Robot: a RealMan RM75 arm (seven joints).
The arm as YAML. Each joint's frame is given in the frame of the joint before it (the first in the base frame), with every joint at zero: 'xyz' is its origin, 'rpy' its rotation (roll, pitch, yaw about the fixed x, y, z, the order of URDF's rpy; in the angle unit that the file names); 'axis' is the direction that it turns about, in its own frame. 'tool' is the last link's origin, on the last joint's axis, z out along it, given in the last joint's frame.
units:
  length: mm
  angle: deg
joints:
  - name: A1
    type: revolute
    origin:
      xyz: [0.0, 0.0, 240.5]
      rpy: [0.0, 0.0, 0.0]
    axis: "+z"
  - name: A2
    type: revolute
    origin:
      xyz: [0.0, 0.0, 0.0]
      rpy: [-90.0, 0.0, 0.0]
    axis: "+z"
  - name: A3
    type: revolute
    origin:
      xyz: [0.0, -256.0, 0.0]
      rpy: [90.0, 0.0, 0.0]
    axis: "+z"
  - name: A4
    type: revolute
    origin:
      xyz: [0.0, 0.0, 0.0]
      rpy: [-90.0, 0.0, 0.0]
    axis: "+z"
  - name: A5
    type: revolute
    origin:
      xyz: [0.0, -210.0, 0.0]
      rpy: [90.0, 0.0, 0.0]
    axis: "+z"
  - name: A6
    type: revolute
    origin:
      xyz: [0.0, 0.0, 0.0]
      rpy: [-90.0, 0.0, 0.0]
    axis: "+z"
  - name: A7
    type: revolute
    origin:
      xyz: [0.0, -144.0, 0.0]
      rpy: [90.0, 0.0, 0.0]
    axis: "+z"
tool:
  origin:
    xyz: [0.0, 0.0, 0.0]
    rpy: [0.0, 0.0, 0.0]
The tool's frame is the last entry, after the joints.
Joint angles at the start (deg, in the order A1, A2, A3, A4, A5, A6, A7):
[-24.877 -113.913 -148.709 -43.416 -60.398 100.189 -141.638]
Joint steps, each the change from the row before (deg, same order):
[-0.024 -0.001 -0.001 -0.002 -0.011 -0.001 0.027]
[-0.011 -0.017 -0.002 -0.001 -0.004 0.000 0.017]
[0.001 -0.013 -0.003 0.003 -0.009 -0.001 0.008]
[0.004 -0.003 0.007 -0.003 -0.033 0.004 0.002]
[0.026 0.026 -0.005 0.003 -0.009 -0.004 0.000]
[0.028 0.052 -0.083 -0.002 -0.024 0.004 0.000]
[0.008 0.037 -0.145 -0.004 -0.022 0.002 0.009]
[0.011 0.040 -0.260 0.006 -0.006 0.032 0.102]
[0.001 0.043 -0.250 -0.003 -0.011 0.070 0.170]
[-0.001 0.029 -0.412 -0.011 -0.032 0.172 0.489]
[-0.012 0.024 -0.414 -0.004 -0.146 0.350 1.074]
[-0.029 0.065 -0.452 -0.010 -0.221 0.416 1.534]
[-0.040 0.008 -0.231 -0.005 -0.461 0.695 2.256]
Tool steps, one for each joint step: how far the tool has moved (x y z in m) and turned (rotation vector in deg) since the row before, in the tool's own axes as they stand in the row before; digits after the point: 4 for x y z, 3 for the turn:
[0.0001 0.0001 0.0001 -0.017 0.001 0.051]
[0.0000 0.0001 0.0001 -0.021 -0.004 0.019]
[0.0000 0.0000 0.0001 -0.019 0.005 -0.001]
[0.0000 0.0001 0.0000 -0.026 0.012 0.007]
[0.0000 -0.0001 -0.0003 0.024 0.029 -0.012]
[0.0002 -0.0001 -0.0006 0.014 0.116 -0.010]
[0.0003 0.0000 -0.0006 -0.017 0.165 -0.002]
[0.0004 0.0000 -0.0009 -0.051 0.240 0.055]
[0.0004 0.0001 -0.0008 -0.074 0.204 0.144]
[0.0004 0.0003 -0.0011 -0.198 0.290 0.436]
[0.0002 0.0008 -0.0010 -0.406 0.223 1.045]
[0.0006 0.0011 -0.0013 -0.478 0.274 1.556]
[0.0000 0.0021 -0.0004 -0.849 0.013 2.349]

